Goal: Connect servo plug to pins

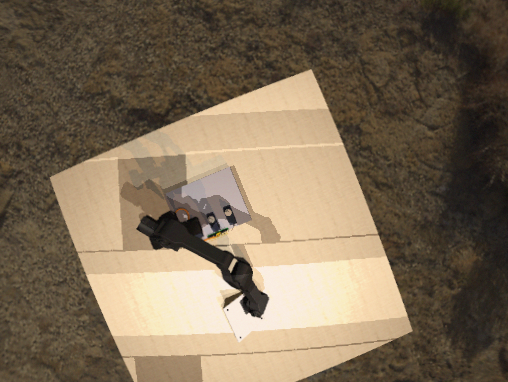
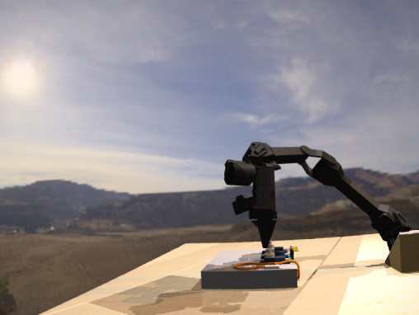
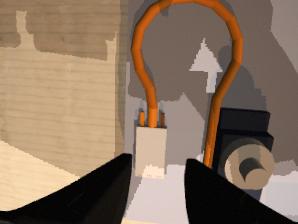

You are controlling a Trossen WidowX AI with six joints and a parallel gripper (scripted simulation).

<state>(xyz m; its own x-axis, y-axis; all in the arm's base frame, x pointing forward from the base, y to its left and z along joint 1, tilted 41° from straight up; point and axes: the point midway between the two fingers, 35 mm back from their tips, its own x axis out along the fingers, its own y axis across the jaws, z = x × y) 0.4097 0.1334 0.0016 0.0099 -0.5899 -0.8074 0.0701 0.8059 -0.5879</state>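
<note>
The yellow band lies 80 mm behind my gripper tip, 130 mm to the right of it and 30 mm below it. Round my gripper tip: grey holder 80 mm ahead, 130 mm to the right, 70 mm below.
</note>
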